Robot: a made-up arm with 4 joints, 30 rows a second.
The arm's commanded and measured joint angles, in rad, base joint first. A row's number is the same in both.
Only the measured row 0 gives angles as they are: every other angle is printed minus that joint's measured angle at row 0.
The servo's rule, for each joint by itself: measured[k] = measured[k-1] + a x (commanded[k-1-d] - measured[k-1]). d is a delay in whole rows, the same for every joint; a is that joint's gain. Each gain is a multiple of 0.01, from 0.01 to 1. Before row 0 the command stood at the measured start. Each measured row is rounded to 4 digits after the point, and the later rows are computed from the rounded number. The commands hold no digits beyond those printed.
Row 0, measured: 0.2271, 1.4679, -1.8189, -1.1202
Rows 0 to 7, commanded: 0.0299, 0.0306, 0.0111, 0.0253; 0.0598, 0.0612, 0.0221, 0.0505; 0.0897, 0.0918, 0.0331, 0.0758; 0.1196, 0.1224, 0.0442, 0.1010; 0.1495, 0.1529, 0.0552, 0.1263; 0.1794, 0.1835, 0.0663, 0.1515; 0.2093, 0.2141, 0.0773, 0.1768; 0.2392, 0.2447, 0.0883, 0.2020
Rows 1 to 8, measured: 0.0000, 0.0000, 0.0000, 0.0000; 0.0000, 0.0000, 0.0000, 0.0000; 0.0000, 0.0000, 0.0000, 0.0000; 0.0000, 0.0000, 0.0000, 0.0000; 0.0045, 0.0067, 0.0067, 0.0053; 0.0128, 0.0187, 0.0159, 0.0148; 0.0243, 0.0348, 0.0262, 0.0276; 0.0386, 0.0541, 0.0370, 0.0430
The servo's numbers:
d 4
a 0.15 0.22 0.60 0.21

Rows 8 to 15, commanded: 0.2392, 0.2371, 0.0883, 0.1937; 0.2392, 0.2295, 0.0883, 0.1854; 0.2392, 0.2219, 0.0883, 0.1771; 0.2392, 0.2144, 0.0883, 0.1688; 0.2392, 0.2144, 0.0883, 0.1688; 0.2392, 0.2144, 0.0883, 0.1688; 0.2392, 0.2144, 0.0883, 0.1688; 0.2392, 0.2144, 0.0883, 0.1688
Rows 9 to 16, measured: 0.0552, 0.0758, 0.0479, 0.0605; 0.0738, 0.0995, 0.0589, 0.0796; 0.0941, 0.1247, 0.0699, 0.1000; 0.1159, 0.1511, 0.0809, 0.1214; 0.1344, 0.1700, 0.0853, 0.1366; 0.1501, 0.1831, 0.0871, 0.1468; 0.1635, 0.1916, 0.0878, 0.1532; 0.1749, 0.1966, 0.0881, 0.1565
